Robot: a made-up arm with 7 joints. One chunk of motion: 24 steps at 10 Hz.
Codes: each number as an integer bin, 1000 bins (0 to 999) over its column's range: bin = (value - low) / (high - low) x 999, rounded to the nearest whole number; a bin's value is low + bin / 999 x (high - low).
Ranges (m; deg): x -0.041..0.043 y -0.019..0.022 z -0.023..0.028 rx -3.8..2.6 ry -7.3..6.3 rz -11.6..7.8
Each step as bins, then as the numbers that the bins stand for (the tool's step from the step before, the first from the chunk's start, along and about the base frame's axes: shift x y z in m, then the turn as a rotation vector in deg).
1 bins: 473 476 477 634 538 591
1 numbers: -0.00123 0.00054 0.00135 0.262 0.024 -0.123
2 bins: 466 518 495 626 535 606
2 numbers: -0.00182 0.00226 0.00227 0.210 -0.017 0.168
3 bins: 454 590 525 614 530 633
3 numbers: -0.00283 0.00521 0.00380 0.134 -0.085 0.692
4 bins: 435 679 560 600 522 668
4 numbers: -0.00442 0.00887 0.00559 0.044 -0.194 1.372
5 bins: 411 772 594 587 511 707
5 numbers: -0.00644 0.01268 0.00732 -0.039 -0.343 2.130
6 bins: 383 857 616 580 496 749
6 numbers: -0.00880 0.01617 0.00845 -0.084 -0.548 2.945
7 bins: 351 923 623 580 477 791
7 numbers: -0.01149 0.01888 0.00880 -0.084 -0.806 3.761
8 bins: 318 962 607 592 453 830
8 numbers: -0.01426 0.02048 0.00799 -0.007 -1.133 4.518
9 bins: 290 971 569 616 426 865
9 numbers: -0.01662 0.02085 0.00605 0.146 -1.501 5.198
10 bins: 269 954 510 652 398 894
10 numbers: -0.01838 0.02015 0.00304 0.377 -1.882 5.761
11 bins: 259 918 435 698 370 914
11 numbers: -0.01922 0.01868 -0.00079 0.672 -2.263 6.149
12 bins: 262 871 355 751 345 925
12 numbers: -0.01897 0.01675 -0.00488 1.011 -2.603 6.363
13 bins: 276 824 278 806 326 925
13 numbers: -0.01779 0.01482 -0.00881 1.364 -2.862 6.363
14 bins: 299 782 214 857 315 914
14 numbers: -0.01586 0.01309 -0.01208 1.690 -3.012 6.149
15 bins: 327 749 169 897 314 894
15 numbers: -0.01350 0.01174 -0.01437 1.947 -3.025 5.761
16 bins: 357 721 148 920 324 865
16 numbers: -0.01098 0.01059 -0.01544 2.094 -2.889 5.198
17 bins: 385 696 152 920 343 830
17 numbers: -0.00863 0.00956 -0.01524 2.094 -2.631 4.518
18 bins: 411 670 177 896 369 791
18 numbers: -0.00644 0.00850 -0.01396 1.940 -2.277 3.761
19 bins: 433 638 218 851 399 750
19 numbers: -0.00459 0.00718 -0.01187 1.652 -1.868 2.965
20 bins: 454 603 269 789 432 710
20 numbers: -0.00283 0.00575 -0.00927 1.255 -1.419 2.188
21 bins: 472 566 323 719 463 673
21 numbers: -0.00131 0.00423 -0.00651 0.806 -0.997 1.469
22 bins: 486 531 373 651 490 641
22 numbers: -0.00014 0.00279 -0.00396 0.371 -0.629 0.848
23 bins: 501 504 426 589 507 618
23 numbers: 0.00113 0.00168 -0.00125 -0.027 -0.398 0.401
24 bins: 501 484 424 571 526 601
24 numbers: 0.00113 0.00086 -0.00135 -0.142 -0.139 0.071
